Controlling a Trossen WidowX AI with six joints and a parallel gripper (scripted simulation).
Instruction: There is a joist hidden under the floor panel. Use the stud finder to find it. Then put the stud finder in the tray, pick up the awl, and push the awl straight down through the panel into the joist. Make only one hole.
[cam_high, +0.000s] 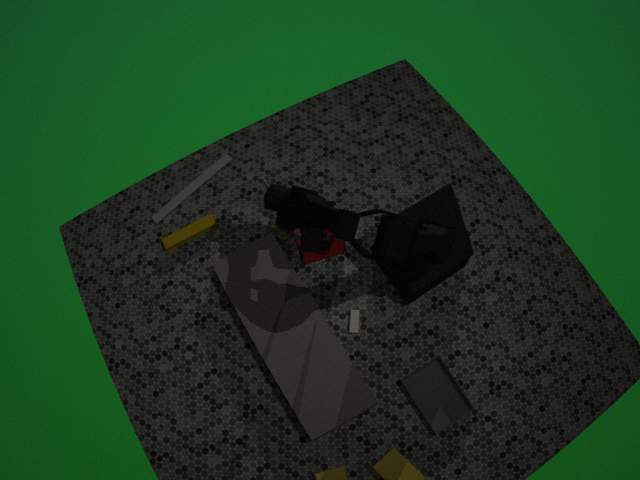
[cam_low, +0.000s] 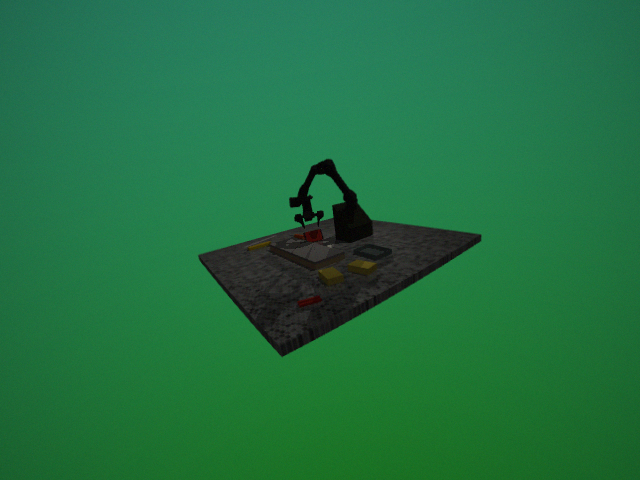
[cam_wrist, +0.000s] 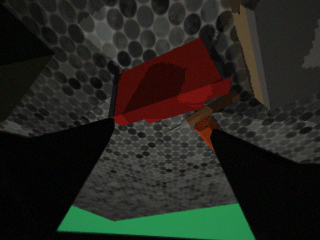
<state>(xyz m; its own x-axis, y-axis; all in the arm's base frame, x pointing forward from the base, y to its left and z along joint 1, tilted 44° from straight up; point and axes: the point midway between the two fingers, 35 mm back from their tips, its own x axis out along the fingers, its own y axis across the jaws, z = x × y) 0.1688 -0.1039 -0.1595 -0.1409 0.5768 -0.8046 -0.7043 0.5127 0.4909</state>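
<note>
Now: gripper tip 2 cm short of the red stud finder, 1 cm to the left of it and 7 cm above it. The rest, counted from my gripper tip: awl: 7 cm to the right, 8 cm below; then orange-handled tool: 2 cm ahead, 20 cm to the right, 8 cm below; then small white block: 6 cm ahead, 23 cm to the left, 8 cm below.
</note>
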